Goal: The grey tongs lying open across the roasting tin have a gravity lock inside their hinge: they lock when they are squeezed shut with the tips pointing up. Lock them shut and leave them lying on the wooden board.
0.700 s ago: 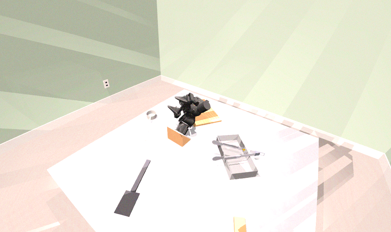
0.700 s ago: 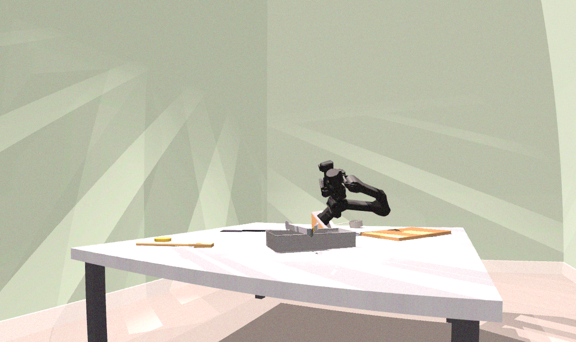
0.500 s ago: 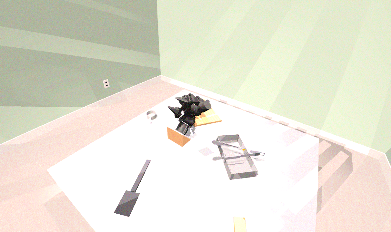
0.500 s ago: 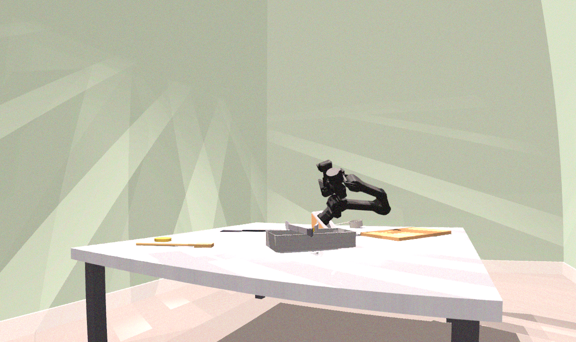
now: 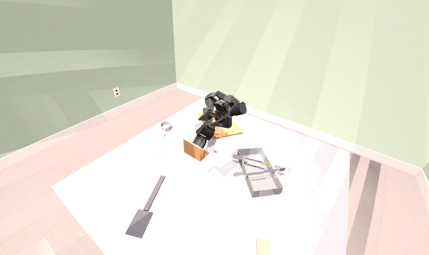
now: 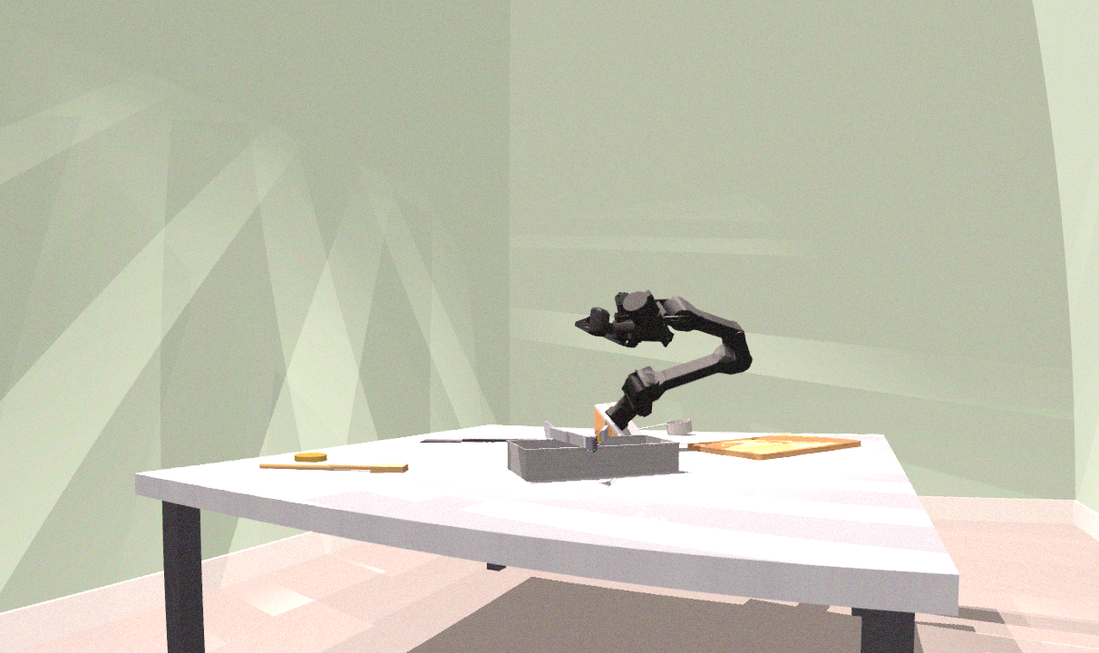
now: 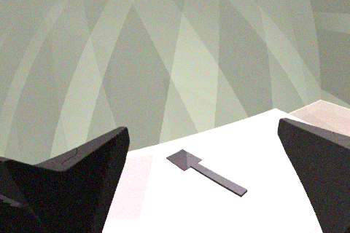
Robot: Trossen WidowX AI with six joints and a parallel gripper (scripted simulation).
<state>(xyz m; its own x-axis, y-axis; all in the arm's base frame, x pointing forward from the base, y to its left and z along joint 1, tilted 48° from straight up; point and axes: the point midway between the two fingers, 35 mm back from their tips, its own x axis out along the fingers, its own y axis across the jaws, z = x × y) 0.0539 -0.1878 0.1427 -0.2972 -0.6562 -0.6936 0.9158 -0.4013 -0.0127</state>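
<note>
My gripper tip is now 29 cm short of the grey roasting tin, 27 cm above it and 10 cm to the right of it. Also, from my gripper tip: dark spatula (36 cm to the right, 30 cm below, 8 cm behind); wooden board (44 cm to the left, 29 cm below, 13 cm behind).
</note>
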